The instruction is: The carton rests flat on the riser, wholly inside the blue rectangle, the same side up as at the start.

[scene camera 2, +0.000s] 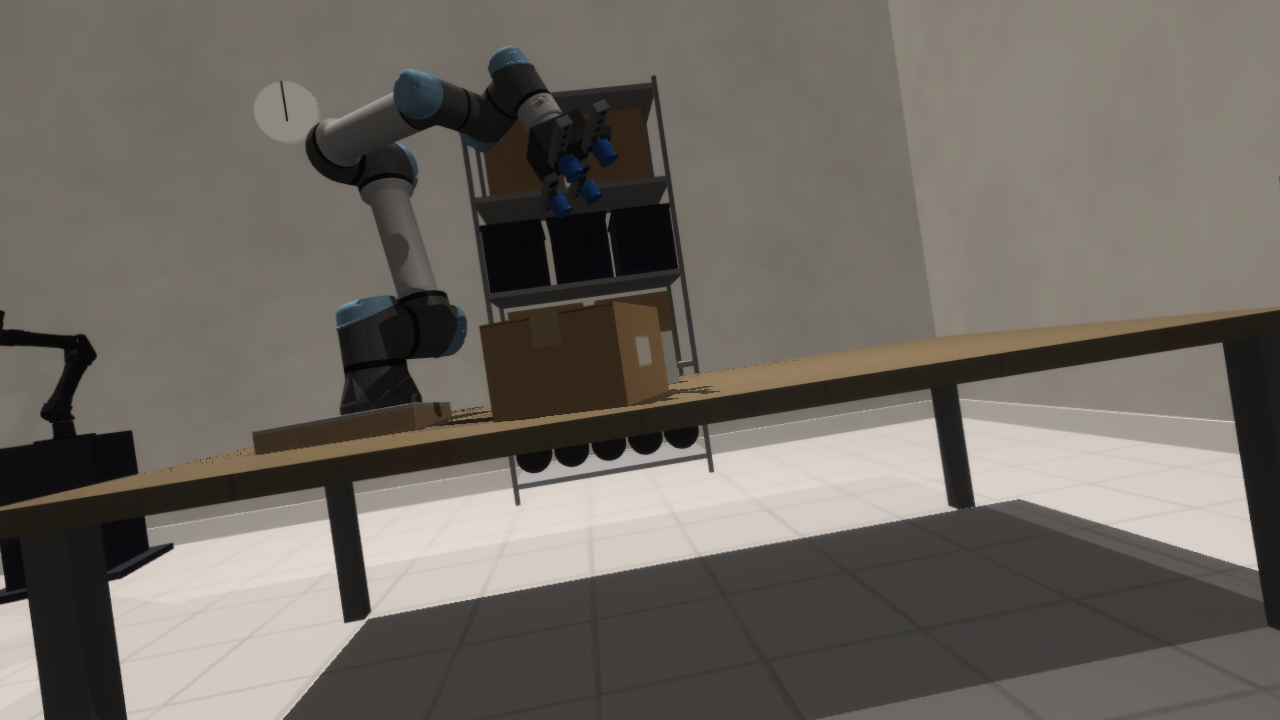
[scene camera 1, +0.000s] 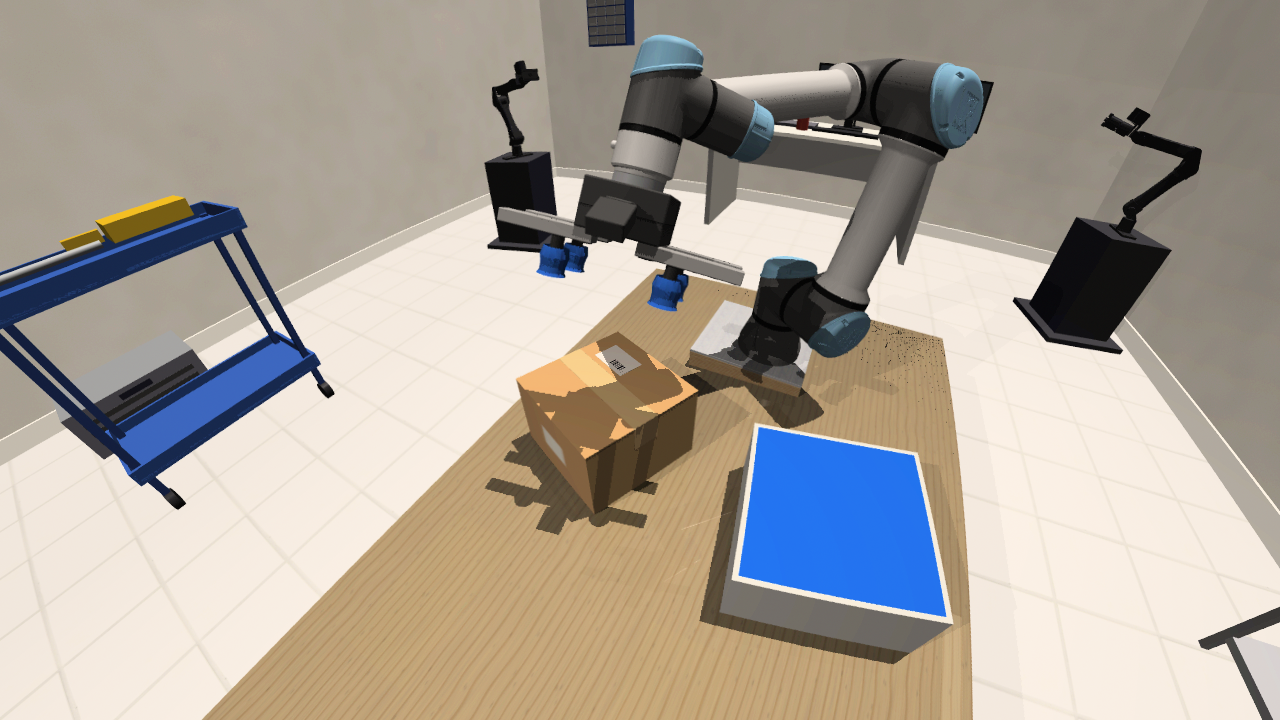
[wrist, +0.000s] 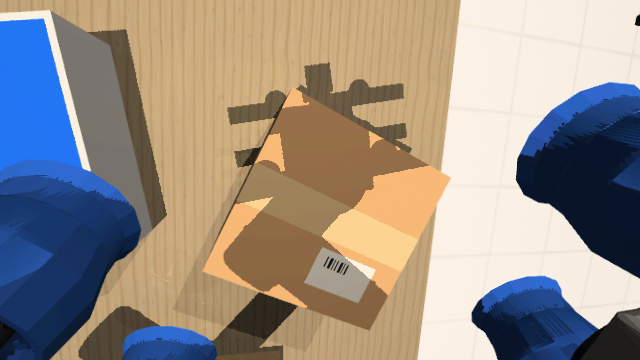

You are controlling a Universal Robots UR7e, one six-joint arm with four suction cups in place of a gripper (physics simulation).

suction head: scene camera 2 568, 165; scene camera 1; wrist
brown carton: scene camera 2 607, 355; scene camera 1; wrist
same spot on brown carton: [wrist: 329, 213] = [scene camera 1: 604, 389]
same spot on suction head: [wrist: 71, 226] = [scene camera 1: 652, 291]
